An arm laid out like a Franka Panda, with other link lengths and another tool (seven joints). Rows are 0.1 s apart.
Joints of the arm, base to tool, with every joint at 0 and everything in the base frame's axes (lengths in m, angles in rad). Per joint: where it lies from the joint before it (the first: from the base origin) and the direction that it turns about. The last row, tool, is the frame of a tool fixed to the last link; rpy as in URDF.
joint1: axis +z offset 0 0 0.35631
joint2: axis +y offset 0 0 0
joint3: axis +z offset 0 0 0.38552
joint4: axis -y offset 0.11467 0 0
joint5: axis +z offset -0.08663 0 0.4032
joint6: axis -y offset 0 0 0
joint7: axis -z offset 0.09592 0 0
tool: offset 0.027 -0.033 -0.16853 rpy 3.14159 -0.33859 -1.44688
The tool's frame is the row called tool.
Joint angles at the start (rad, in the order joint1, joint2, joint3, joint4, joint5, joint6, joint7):
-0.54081 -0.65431 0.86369 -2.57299 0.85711 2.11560 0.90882
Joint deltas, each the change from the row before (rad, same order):
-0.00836 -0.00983 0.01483 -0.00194 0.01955 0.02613 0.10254
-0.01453 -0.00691 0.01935 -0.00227 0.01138 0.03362 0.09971
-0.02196 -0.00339 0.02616 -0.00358 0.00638 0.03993 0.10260
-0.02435 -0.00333 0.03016 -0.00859 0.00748 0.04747 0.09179
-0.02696 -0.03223 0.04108 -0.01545 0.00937 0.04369 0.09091
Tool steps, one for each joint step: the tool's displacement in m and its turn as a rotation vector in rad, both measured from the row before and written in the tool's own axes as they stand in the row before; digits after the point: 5 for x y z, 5 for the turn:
-0.00141 0.00411 -0.00018 -0.02007 -0.02521 0.10787
-0.00187 0.00129 0.00051 -0.01186 -0.02485 0.10697
-0.00264 -0.00091 0.00244 -0.00831 -0.02418 0.11213
-0.00280 -0.00263 0.00455 -0.00320 -0.02800 0.10521
0.00081 -0.00013 0.00501 0.01767 -0.03797 0.10141

